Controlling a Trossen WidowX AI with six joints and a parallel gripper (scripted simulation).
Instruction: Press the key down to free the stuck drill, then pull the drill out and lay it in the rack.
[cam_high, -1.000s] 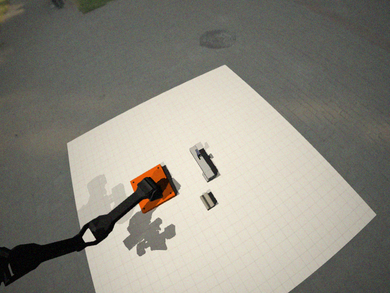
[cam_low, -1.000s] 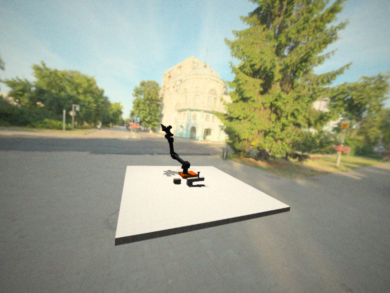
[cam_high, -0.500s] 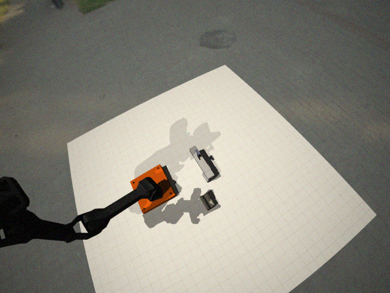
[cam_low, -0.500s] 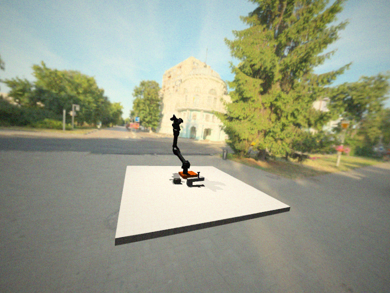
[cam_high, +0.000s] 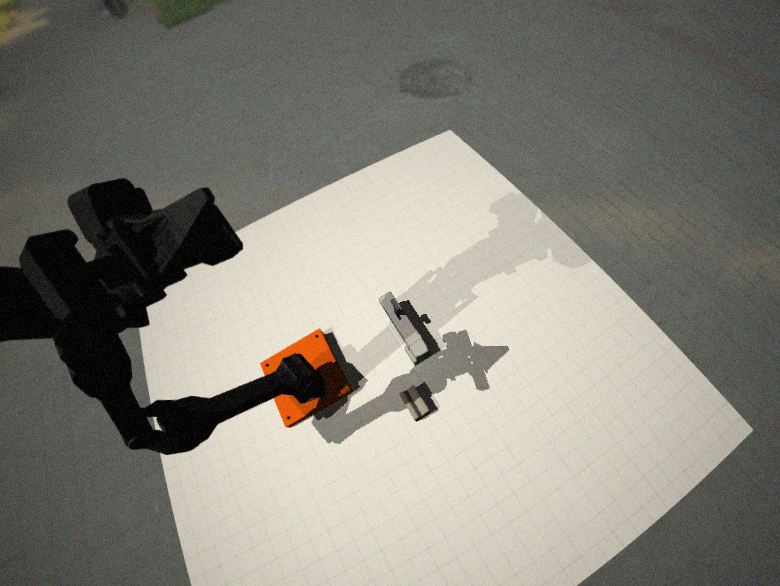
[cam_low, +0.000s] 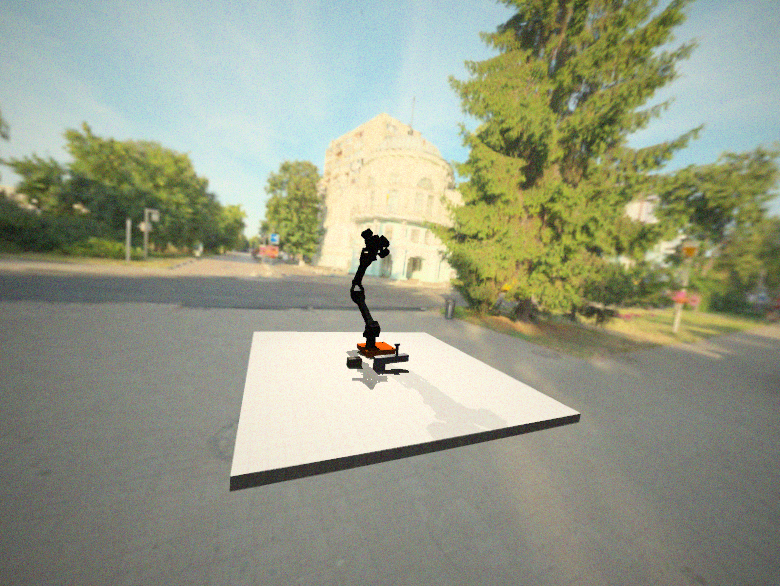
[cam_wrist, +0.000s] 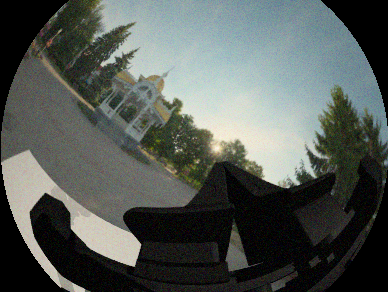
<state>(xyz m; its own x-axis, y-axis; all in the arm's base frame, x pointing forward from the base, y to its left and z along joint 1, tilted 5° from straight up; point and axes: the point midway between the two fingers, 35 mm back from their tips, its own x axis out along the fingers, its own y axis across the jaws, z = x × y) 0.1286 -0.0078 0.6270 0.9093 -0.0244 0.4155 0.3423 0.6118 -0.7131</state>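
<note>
My gripper tip is 13 cm short of the thin upright pin, 14 cm to the right of it and 58 cm above it. From my gripper tip the other things lie so: long grey block 14 cm ahead, 11 cm to the left, 63 cm below; olive drill 15 cm ahead, 9 cm to the left, 62 cm below; grey grooved rack 10 cm ahead, 7 cm to the right, 66 cm below.
</note>
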